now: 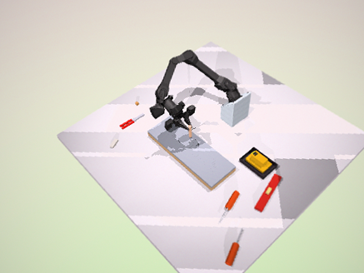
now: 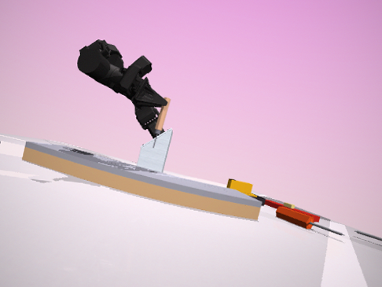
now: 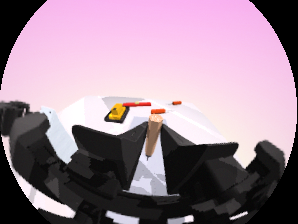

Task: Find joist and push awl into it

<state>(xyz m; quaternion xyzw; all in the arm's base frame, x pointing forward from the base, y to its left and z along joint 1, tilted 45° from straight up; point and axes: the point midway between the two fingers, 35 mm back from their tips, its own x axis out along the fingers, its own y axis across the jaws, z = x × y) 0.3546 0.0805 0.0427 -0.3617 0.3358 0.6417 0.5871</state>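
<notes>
Right now the awl is 10 mm to the right of my gripper tip and 60 mm below it. Round my gripper tip: stud finder (240 mm behind, 260 mm to the left, 160 mm below); then dark tray (240 mm behind, 270 mm to the left, 190 mm below); then small white piece (320 mm ahead, 330 mm to the right, 200 mm below).
</notes>
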